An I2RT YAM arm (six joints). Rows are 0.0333 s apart.
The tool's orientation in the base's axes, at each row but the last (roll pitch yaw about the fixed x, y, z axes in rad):
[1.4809 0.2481 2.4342]
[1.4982 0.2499 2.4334]
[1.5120 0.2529 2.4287]
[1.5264 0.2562 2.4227]
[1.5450 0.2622 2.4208]
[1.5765 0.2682 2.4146]
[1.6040 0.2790 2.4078]
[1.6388 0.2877 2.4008]
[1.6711 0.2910 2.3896]
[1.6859 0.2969 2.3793]
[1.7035 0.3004 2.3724]
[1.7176 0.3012 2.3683]
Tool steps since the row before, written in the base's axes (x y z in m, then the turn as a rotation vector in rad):
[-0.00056 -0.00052 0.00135 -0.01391 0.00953 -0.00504]
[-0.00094 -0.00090 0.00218 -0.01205 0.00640 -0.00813]
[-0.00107 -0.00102 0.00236 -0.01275 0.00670 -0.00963]
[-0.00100 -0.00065 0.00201 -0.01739 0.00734 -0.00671]
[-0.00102 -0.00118 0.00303 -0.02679 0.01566 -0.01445]
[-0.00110 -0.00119 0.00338 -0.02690 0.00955 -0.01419]
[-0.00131 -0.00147 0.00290 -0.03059 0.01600 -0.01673]
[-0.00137 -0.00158 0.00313 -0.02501 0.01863 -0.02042]
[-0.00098 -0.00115 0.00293 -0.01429 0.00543 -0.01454]
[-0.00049 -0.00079 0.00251 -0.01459 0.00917 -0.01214]
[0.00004 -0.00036 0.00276 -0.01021 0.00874 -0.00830]
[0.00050 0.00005 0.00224 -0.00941 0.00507 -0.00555]
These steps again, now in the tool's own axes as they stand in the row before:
[-0.00025 0.00139 -0.00064 0.01749 -0.00060 -0.00186]
[-0.00041 0.00223 -0.00114 0.01491 -0.00436 -0.00330]
[-0.00045 0.00240 -0.00133 0.01599 -0.00561 -0.00361]
[-0.00020 0.00208 -0.00106 0.01904 -0.00168 -0.00601]
[-0.00080 0.00296 -0.00148 0.03317 -0.00591 -0.00607]
[-0.00087 0.00326 -0.00164 0.02926 -0.00674 -0.01070]
[-0.00081 0.00272 -0.00206 0.03675 -0.00716 -0.00837]
[-0.00094 0.00284 -0.00229 0.03555 -0.01096 -0.00239]
[-0.00091 0.00262 -0.00178 0.01772 -0.01040 -0.00478]
[-0.00092 0.00222 -0.00117 0.01970 -0.00702 -0.00265]
[-0.00108 0.00250 -0.00057 0.01527 -0.00403 -0.00029]
[-0.00097 0.00208 0.00008 0.01146 -0.00266 -0.00258]

